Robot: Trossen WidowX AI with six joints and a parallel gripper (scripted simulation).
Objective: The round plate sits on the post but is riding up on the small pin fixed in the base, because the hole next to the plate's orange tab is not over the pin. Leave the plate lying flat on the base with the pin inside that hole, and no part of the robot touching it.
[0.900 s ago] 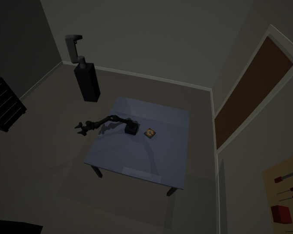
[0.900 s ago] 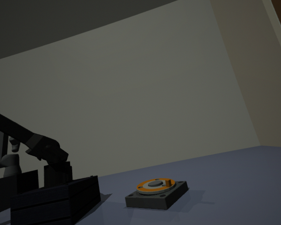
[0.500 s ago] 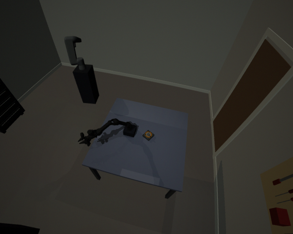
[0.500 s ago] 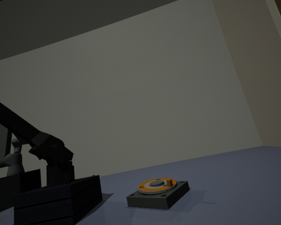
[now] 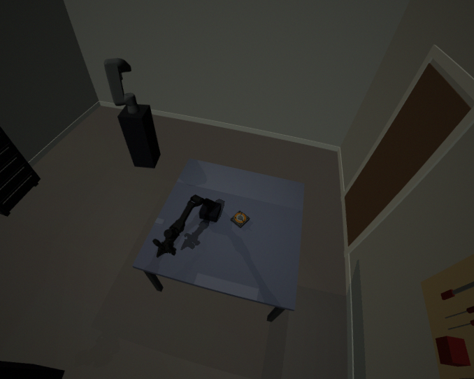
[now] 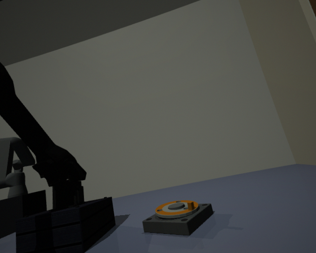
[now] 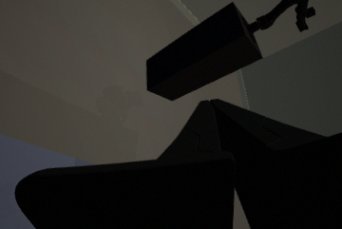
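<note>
Right now my gripper tip is 580 mm short of the plate, 530 mm to the right of it and 240 mm above it. Also, from my gripper tip: square base (560 mm ahead, 550 mm to the left, 250 mm below).
</note>
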